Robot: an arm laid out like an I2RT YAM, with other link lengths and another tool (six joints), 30 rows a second.
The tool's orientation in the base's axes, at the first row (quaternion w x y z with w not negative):
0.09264, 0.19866, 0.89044, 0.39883
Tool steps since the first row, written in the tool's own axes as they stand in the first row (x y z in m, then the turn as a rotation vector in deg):
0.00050, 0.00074, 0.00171, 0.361, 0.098, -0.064
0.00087, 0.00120, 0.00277, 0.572, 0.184, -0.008
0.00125, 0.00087, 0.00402, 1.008, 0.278, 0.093
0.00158, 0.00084, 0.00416, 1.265, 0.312, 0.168
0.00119, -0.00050, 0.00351, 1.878, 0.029, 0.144
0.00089, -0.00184, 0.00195, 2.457, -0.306, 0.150
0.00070, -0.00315, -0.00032, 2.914, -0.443, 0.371
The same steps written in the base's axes. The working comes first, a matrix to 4 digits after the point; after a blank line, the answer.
The tool's axes in the first row as the columns of a matrix, in the base's axes (used below as rounded here):
-0.9039, 0.2799, 0.3234
0.4277, 0.6029, 0.6735
-0.0065, 0.7471, -0.6647

0.00031, 0.00181, -0.00059, -0.320, 0.170, 0.113
0.00045, 0.00296, -0.00095, -0.468, 0.350, 0.139
0.00041, 0.00377, -0.00203, -0.803, 0.661, 0.139
0.00015, 0.00398, -0.00215, -1.002, 0.842, 0.113
-0.00008, 0.00257, -0.00271, -1.643, 0.918, -0.086
-0.00069, 0.00058, -0.00268, -2.258, 0.967, -0.344
-0.00162, -0.00182, -0.00215, -2.638, 1.229, -0.597

